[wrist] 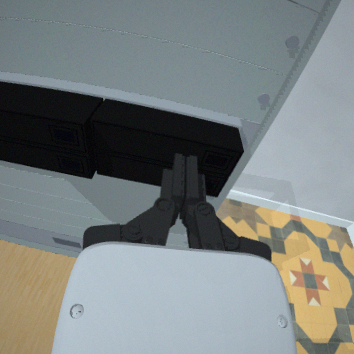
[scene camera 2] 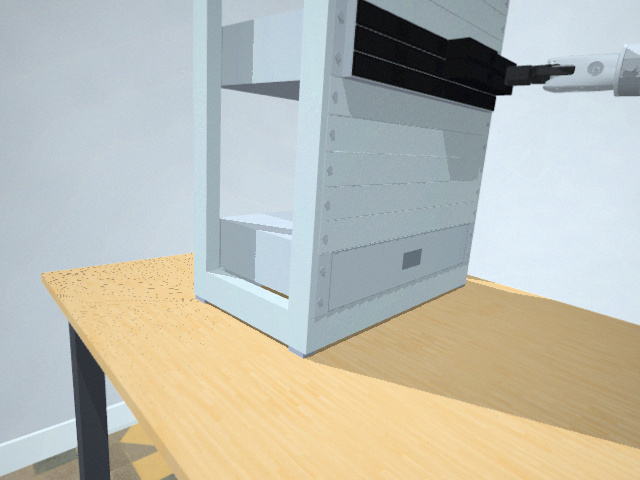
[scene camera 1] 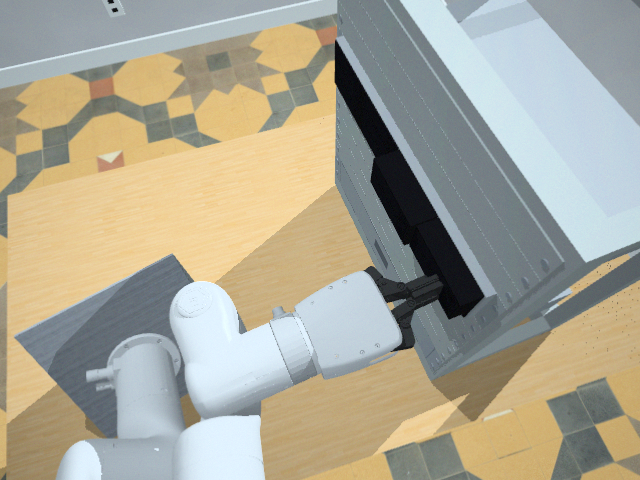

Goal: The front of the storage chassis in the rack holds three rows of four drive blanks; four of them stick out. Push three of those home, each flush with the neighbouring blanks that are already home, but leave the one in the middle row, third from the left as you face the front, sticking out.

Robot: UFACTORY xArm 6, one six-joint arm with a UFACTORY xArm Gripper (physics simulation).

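Frame: origin at the arm's base, x ahead, y left, z up, level; centimetres.
Seen in the pictures: gripper, fingertip midpoint: (wrist: 182, 167) (scene camera 2: 506, 76) (scene camera 1: 438, 284); arm's base at its link origin: (scene camera 1: 144, 363).
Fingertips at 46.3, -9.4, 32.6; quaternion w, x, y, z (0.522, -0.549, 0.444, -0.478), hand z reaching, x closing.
Pixels of each thing's top centre, then the offset from my fingertips to it, as dx, dy, dz. "spot": a spot on its surface instead. Level surfaces: height alone.
- third-column top at a spot on its surface: (wrist: 35, 110) (scene camera 1: 400, 201) spot: -1.4, +10.7, +2.8
- fourth-column top at a spot on its surface: (wrist: 165, 125) (scene camera 1: 443, 258) spot: +0.8, +2.0, +2.8
- wooden table at its surface level: dz -43.0
- lower drawer-like panel at its top centre: (scene camera 2: 412, 233) (scene camera 1: 386, 243) (wrist: 62, 230) +3.0, +18.5, -28.1
The storage chassis's black blanks stand out at its right: third-column top (scene camera 1: 405, 188) (wrist: 35, 110) and middle (wrist: 25, 155), and fourth-column top (scene camera 1: 452, 258) (wrist: 165, 125) and middle (wrist: 127, 167). The fourth-column pair stands slightly back from the third-column pair but well proud of the left blanks (scene camera 2: 398, 38), which look flush. My gripper (scene camera 1: 439, 284) (scene camera 2: 508, 75) (wrist: 182, 167) is shut and empty. Its tips are at the fronts of the fourth-column pair, apparently touching; they hide part of the seam between the rows, so I cannot tell which blank they touch.
The rack (scene camera 1: 563, 227) (scene camera 2: 309, 180) stands on the wooden table (scene camera 1: 155, 201) (scene camera 2: 258, 387). Grey panels lie above and below the chassis, with a lower drawer-like panel (scene camera 2: 367, 279). The arm's dark base plate (scene camera 1: 103, 310) is at the left in scene camera 1.
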